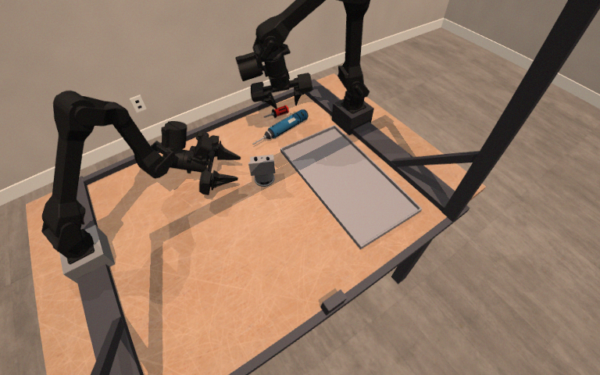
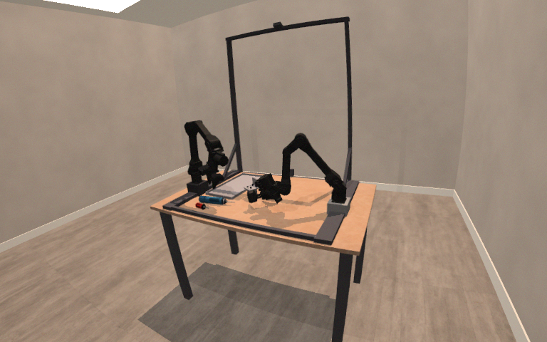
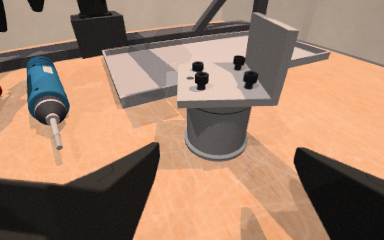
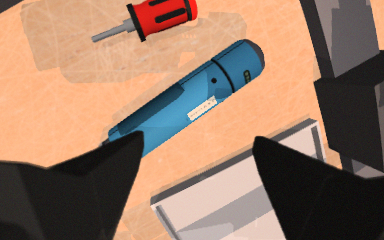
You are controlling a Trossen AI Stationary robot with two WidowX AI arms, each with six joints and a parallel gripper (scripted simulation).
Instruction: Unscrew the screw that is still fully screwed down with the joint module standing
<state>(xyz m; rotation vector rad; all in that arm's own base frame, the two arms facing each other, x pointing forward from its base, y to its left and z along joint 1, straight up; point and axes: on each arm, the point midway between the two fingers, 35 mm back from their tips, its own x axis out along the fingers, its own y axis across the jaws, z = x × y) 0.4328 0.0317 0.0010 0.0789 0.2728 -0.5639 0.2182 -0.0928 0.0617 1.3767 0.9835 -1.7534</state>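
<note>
My left gripper is now 6 cm past the grey L-shaped bracket, 8 cm to the left of it and 1 cm below it. Round my left hand: red screwdriver: 17 cm ahead, 28 cm to the right, 5 cm below; screwdriver bit: 8 cm ahead, 14 cm to the right, 4 cm below; screw: 5 cm behind, 11 cm to the right.
</note>
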